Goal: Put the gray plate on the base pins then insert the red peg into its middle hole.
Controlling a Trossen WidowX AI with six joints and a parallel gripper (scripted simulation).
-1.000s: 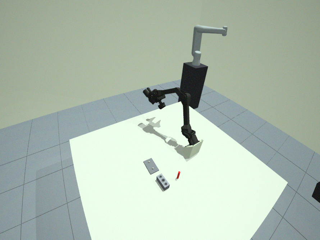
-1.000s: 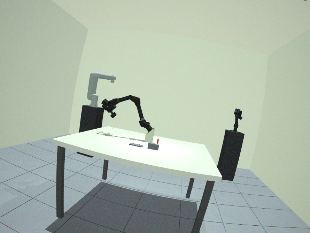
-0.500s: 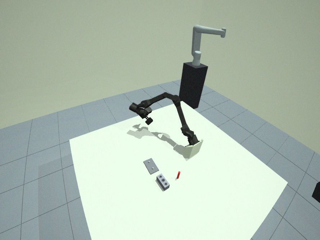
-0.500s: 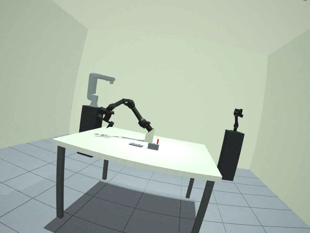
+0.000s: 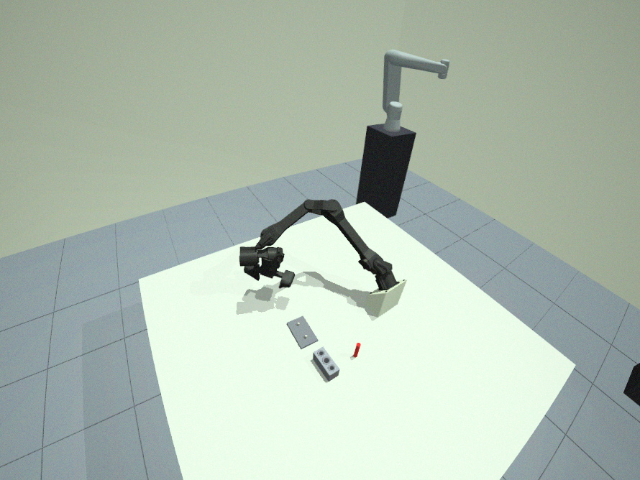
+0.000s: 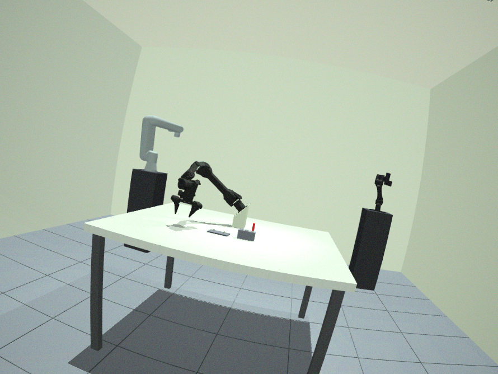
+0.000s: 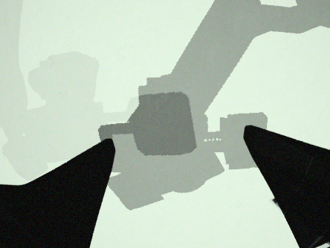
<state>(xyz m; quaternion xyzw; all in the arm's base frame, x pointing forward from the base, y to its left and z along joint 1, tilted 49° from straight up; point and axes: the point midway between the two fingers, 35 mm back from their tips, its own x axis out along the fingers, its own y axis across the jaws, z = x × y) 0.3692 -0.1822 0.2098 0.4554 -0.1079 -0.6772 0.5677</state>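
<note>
My gripper tip is now 380 mm to the right of the gray plate, 20 mm past it and 20 mm above it. Also, from my gripper tip: red peg (400 mm to the left, 140 mm behind, 20 mm below).
</note>
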